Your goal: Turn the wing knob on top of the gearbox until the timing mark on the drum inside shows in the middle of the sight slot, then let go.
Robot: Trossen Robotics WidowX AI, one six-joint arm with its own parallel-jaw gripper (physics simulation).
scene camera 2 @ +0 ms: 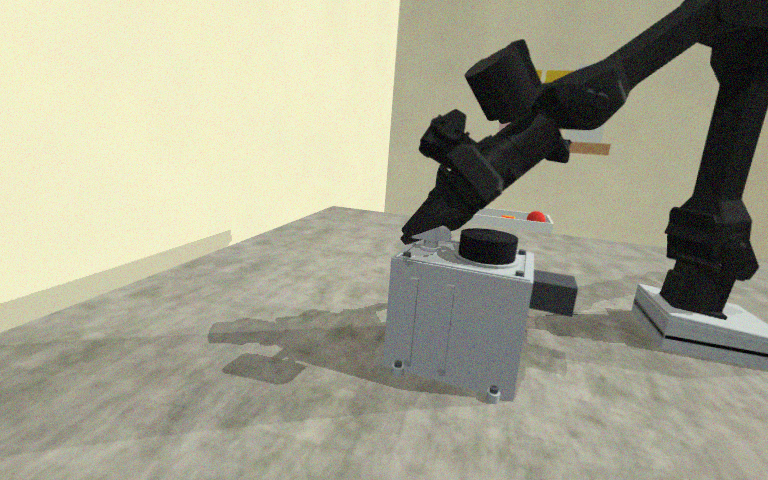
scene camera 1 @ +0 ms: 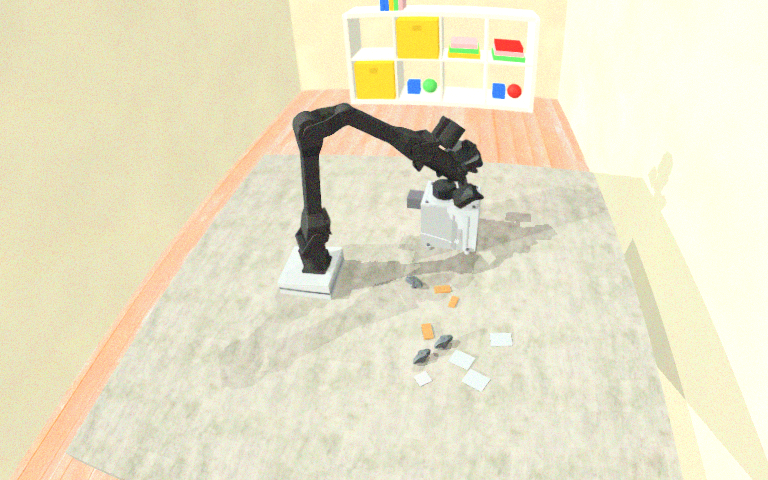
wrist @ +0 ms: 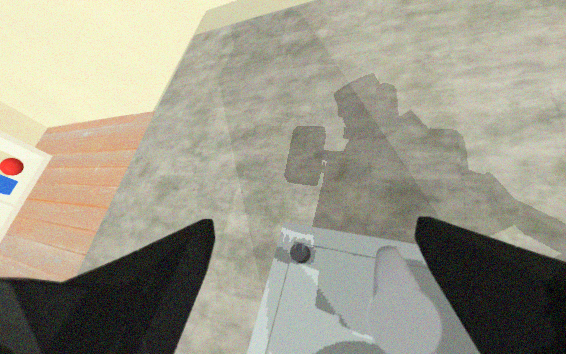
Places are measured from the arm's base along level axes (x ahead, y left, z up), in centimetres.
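Pixels of known places: gripper, fingertip midpoint: (scene camera 2: 403, 238) (scene camera 1: 479, 185) (wrist: 314, 228); arm's base, link origin: (scene camera 2: 690, 305) (scene camera 1: 317, 264).
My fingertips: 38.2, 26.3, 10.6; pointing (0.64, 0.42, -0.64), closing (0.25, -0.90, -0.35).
For each thing: its middle in the pictures, then the offset to it from my fingertips, as dx, dy, dz. "spot": a spot on its surface instead.
- gearbox, body centre: (scene camera 2: 480, 298) (scene camera 1: 443, 209) -9.3, -3.4, -6.8
- black round cap, surface spot: (scene camera 2: 488, 246) spot: -9.6, -0.2, +0.5
- dark block, surface spot: (scene camera 2: 555, 293) spot: -17.0, -1.0, -3.8
The gearbox (scene camera 1: 438, 223) (scene camera 2: 464, 328) (wrist: 295, 305) is a pale grey upright box. Its grey wing knob (scene camera 2: 433, 235) (wrist: 404, 310) stands on the top plate, beside a black round cap (scene camera 1: 443, 189) (scene camera 2: 488, 246). In scene camera 1 the gripper covers the knob. My gripper (scene camera 1: 468, 195) (scene camera 2: 407, 234) (wrist: 314, 228) is open and empty, low at the gearbox top. In the wrist view the knob shows between the spread fingers, much closer to the right finger; touch cannot be told. The sight slot, drum and timing mark cannot be made out.
A dark block (scene camera 1: 415, 199) (scene camera 2: 555, 293) sticks out of the gearbox's side towards the arm base (scene camera 1: 308, 280) (scene camera 2: 702, 333). Dark stones (scene camera 1: 414, 281), orange tiles (scene camera 1: 442, 289) and white cards (scene camera 1: 500, 339) lie on the mottled surface. A shelf unit (scene camera 1: 532, 62) stands behind.
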